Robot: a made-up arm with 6 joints. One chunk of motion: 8 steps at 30 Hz.
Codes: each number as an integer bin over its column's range. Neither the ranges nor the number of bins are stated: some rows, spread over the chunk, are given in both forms.
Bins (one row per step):
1: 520 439 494 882 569 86
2: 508 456 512 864 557 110
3: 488 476 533 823 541 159
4: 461 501 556 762 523 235
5: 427 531 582 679 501 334
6: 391 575 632 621 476 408
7: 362 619 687 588 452 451
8: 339 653 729 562 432 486
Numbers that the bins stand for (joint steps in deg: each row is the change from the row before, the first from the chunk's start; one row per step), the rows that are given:
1: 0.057 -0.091 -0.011 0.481 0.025 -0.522
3: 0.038 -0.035 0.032 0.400 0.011 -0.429
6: -0.019 0.113 0.140 0.125 -0.022 -0.115
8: -0.050 0.230 0.245 0.045 -0.044 -0.017
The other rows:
2: 0.050 -0.065 0.009 0.456 0.019 -0.491
4: 0.022 0.002 0.057 0.317 0.002 -0.334
5: 0.002 0.047 0.085 0.204 -0.009 -0.209
7: -0.036 0.179 0.200 0.080 -0.034 -0.061

